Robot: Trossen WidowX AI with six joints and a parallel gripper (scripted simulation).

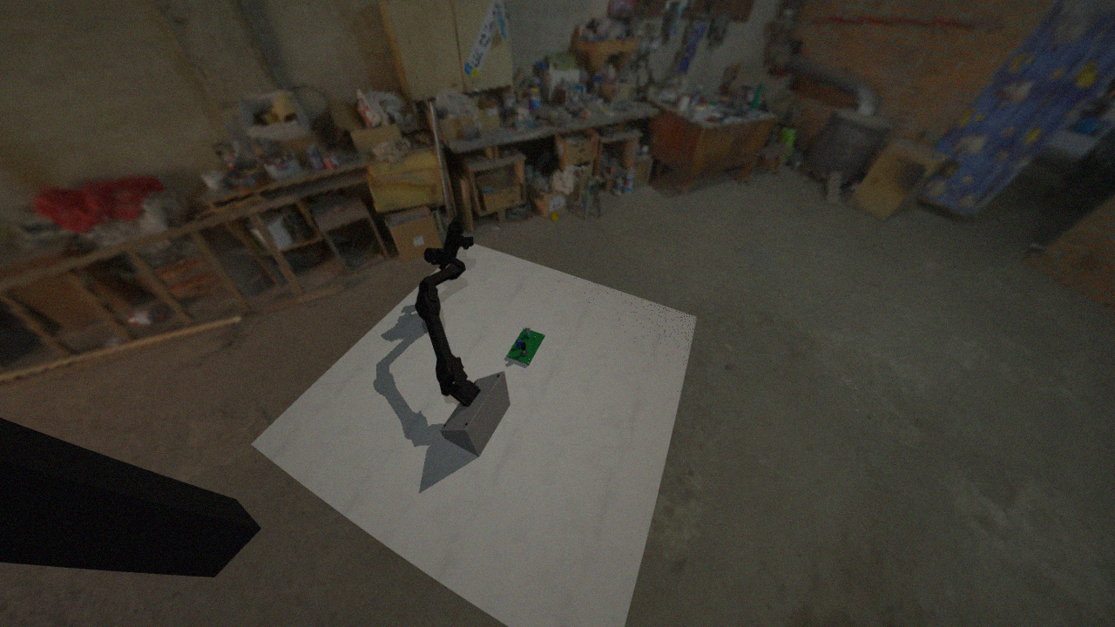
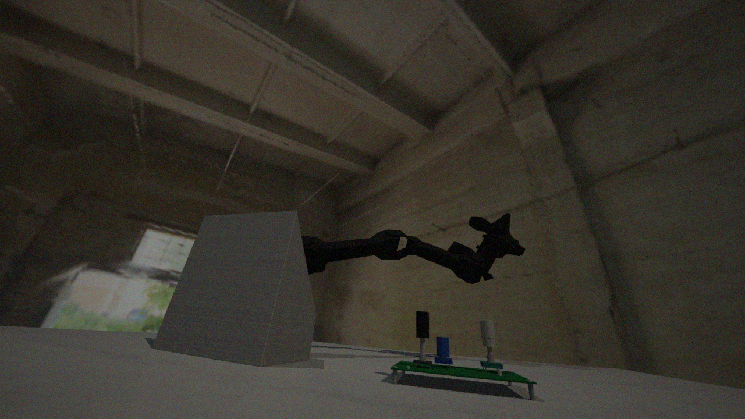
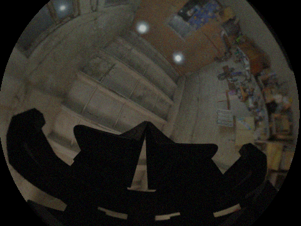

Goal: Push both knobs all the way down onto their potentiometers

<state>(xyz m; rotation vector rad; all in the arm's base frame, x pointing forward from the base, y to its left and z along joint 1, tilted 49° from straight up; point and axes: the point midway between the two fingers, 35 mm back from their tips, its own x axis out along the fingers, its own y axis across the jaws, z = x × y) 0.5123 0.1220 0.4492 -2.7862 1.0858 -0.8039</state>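
The black knob lies 420 mm to the right of my gripper tip, 360 mm below it and 210 mm behind it. From my gripper tip the other things lie so: white knob (380 mm to the right, 360 mm below, 120 mm behind).
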